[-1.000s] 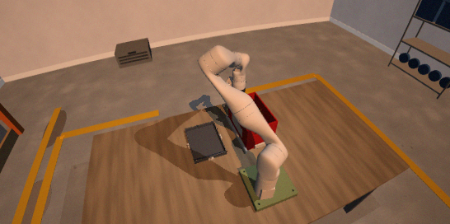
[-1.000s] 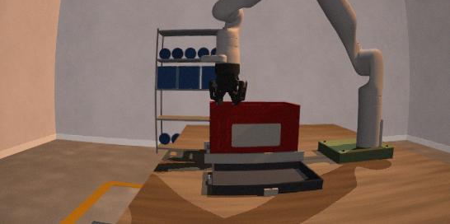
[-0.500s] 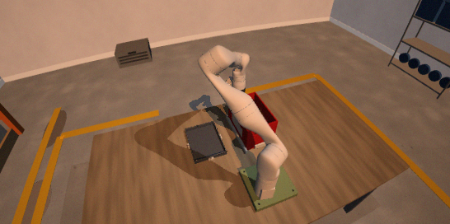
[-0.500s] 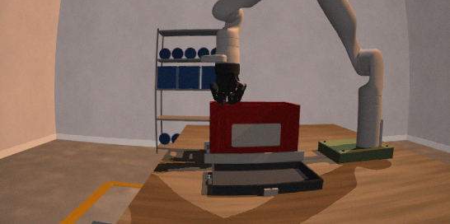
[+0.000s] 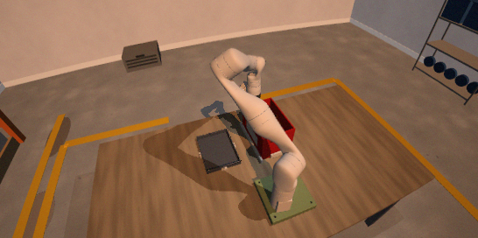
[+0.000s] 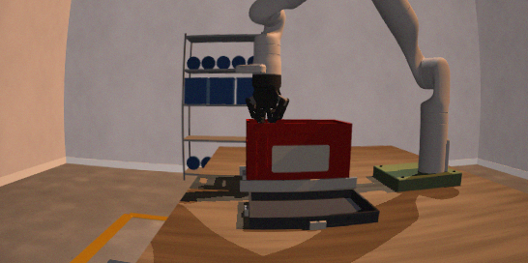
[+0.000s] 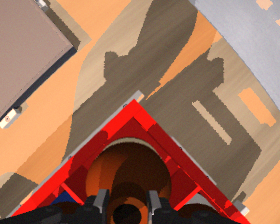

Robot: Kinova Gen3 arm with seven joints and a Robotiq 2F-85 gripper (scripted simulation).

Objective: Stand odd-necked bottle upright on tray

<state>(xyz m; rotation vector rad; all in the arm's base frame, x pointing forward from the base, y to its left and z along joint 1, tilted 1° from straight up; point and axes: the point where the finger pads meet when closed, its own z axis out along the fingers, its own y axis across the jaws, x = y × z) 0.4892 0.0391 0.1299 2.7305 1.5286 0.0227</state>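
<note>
Now: hand 7 cm past the red crate, 6 cm to the left of it and 7 cm above it. From my hand the other things lie so: dark tray: 13 cm behind, 22 cm to the left, 14 cm below.
</note>
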